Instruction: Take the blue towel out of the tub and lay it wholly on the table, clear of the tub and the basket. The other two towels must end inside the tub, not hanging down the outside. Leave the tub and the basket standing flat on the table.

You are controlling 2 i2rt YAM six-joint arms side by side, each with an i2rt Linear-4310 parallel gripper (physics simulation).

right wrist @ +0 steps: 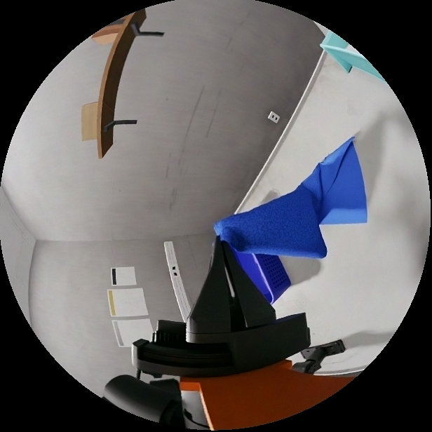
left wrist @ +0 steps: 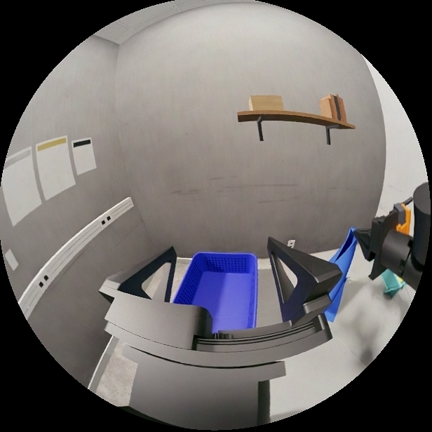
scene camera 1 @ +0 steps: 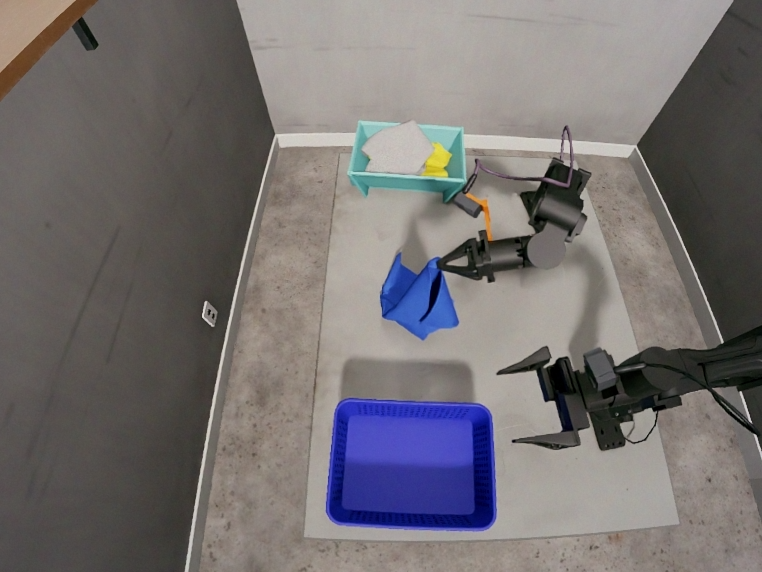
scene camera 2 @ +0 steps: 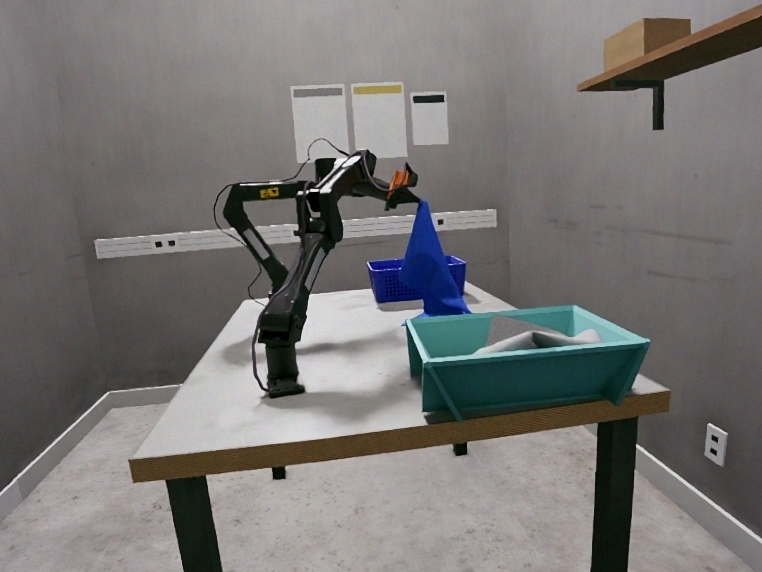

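My right gripper (scene camera 1: 440, 263) (scene camera 2: 419, 200) (right wrist: 218, 238) is shut on a corner of the blue towel (scene camera 1: 430, 301) (scene camera 2: 424, 252) (left wrist: 342, 272) (right wrist: 280, 225). The towel hangs from the fingertips, its lower end on the table between the tub and the basket, apart from both. The teal tub (scene camera 1: 406, 182) (scene camera 2: 529, 378) (right wrist: 357, 60) stands flat at the table's end. The grey towel (scene camera 1: 400, 149) (scene camera 2: 523, 335) and the yellow towel (scene camera 1: 438, 158) lie inside it. My left gripper (scene camera 1: 505, 406) (left wrist: 219, 247) is open and empty, beside the basket in scene camera 1.
The dark blue basket (scene camera 1: 409, 461) (scene camera 2: 387, 283) (left wrist: 225, 295) stands flat and empty at the other end of the table (scene camera 1: 584, 486) (scene camera 2: 215, 424). A wooden shelf (scene camera 2: 707, 46) (left wrist: 295, 118) is on the wall, above table height.
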